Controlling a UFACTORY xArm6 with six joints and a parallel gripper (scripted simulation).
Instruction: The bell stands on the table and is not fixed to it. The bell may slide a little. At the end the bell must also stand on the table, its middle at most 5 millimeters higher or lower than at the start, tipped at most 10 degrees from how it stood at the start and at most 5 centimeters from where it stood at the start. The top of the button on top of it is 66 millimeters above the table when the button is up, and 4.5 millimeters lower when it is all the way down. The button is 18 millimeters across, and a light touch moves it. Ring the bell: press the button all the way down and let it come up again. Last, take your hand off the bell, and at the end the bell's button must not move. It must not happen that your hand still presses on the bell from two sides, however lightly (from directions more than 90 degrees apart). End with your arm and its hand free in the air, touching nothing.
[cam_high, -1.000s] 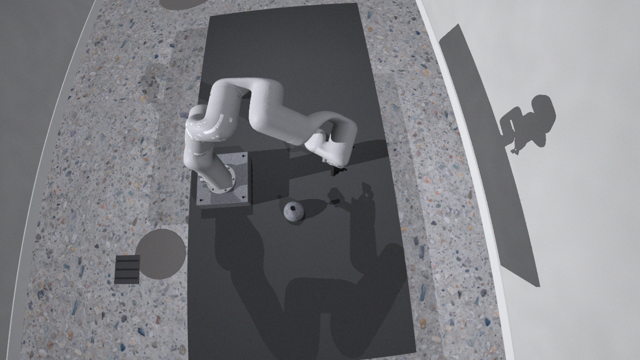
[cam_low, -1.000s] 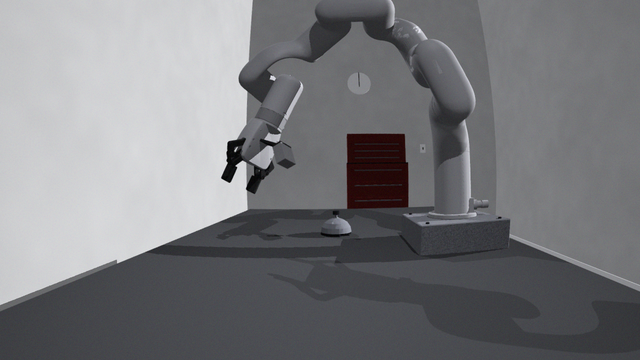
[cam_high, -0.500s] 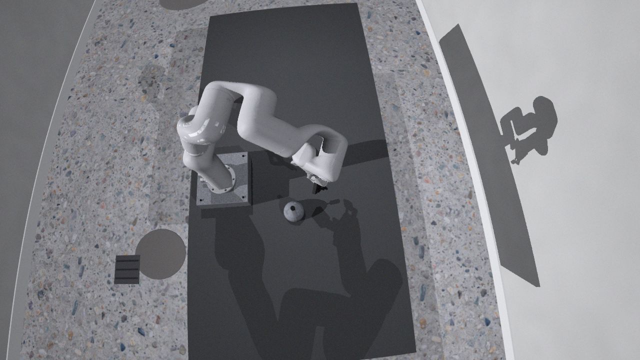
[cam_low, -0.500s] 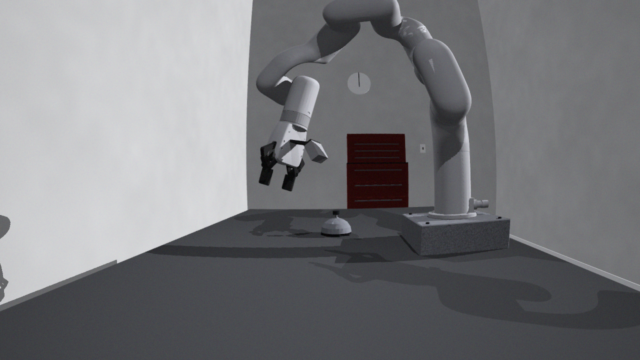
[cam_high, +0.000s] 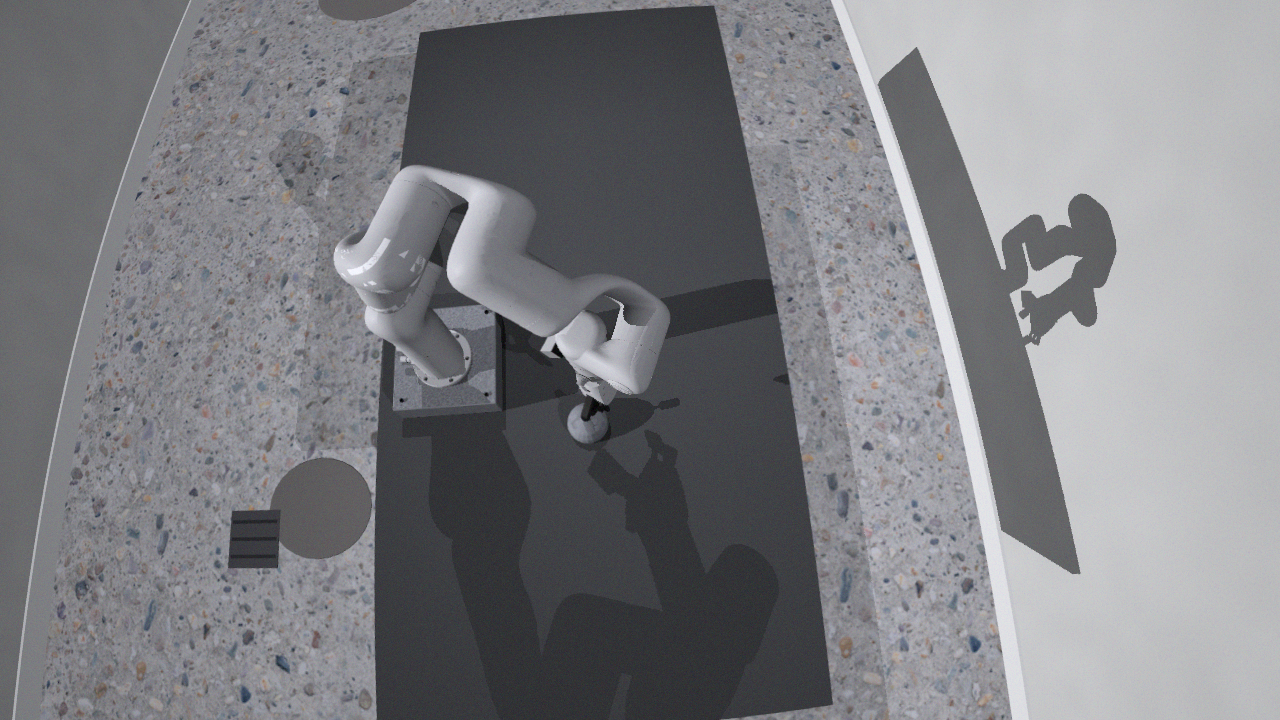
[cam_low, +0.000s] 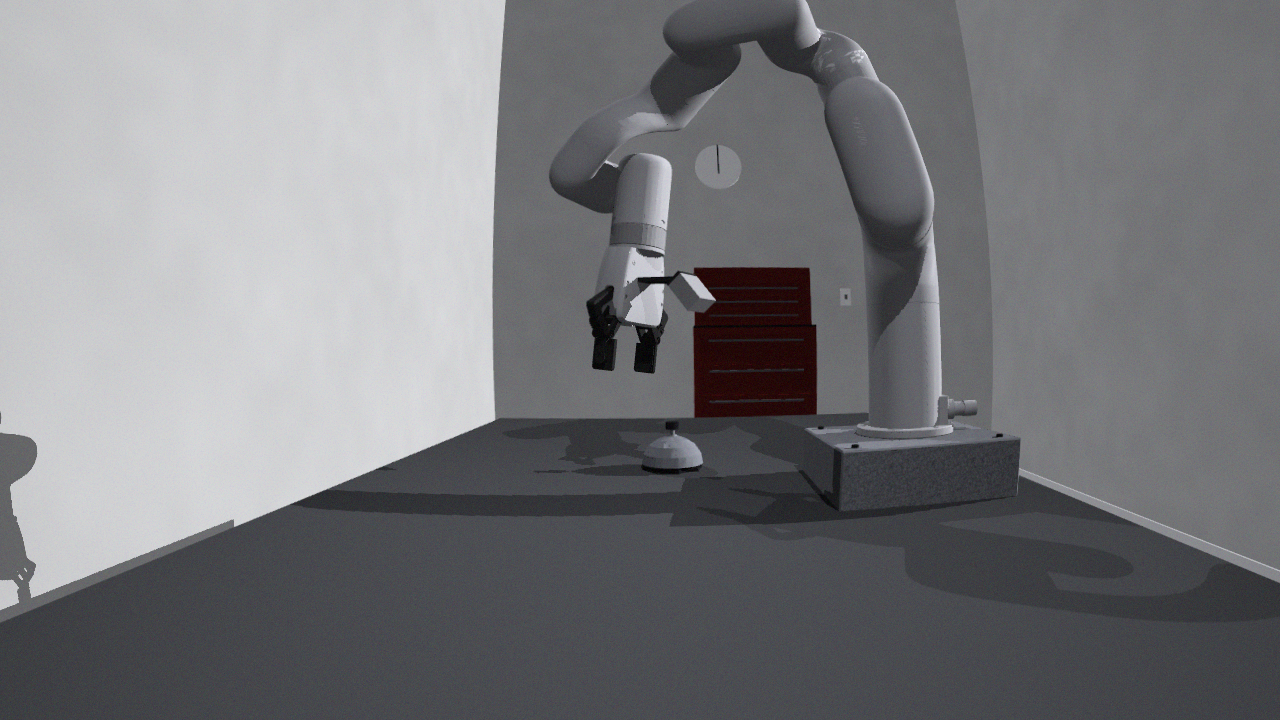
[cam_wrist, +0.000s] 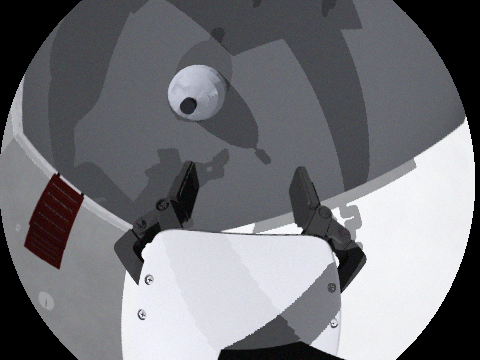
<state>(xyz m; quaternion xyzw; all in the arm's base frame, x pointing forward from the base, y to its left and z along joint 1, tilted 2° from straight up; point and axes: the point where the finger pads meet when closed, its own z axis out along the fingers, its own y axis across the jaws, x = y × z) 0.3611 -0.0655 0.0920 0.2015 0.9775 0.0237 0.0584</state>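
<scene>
The dark button lies 6 cm behind my hand, 4 cm to the right of it and 9 cm below it. Round my hand: bell (6 cm behind, 4 cm to the right, 11 cm below).
</scene>
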